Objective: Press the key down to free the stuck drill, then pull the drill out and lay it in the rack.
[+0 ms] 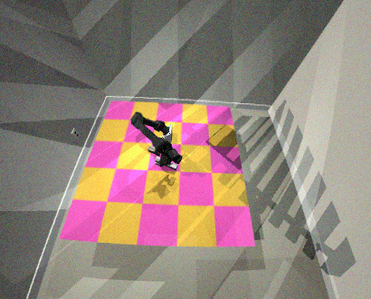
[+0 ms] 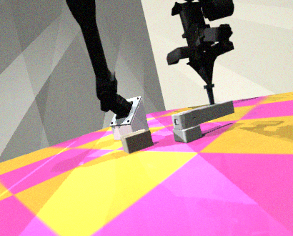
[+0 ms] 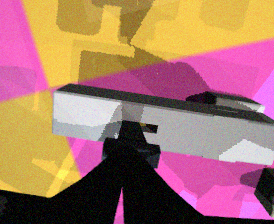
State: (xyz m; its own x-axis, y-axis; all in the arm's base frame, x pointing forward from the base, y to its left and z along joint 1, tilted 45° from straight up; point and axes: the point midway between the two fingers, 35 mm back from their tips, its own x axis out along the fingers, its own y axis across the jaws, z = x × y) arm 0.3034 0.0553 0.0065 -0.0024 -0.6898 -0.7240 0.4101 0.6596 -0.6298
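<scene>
Now: gripper tip 30 mm above the dark key. From my gripper tip the other things lie so: housing block (20 mm behind, 30 mm to the right, 80 mm below); then drill (30 mm behind, 50 mm to the right, 70 mm below); then grey-brown block (150 mm behind, 160 mm to the right, 100 mm below).
</scene>
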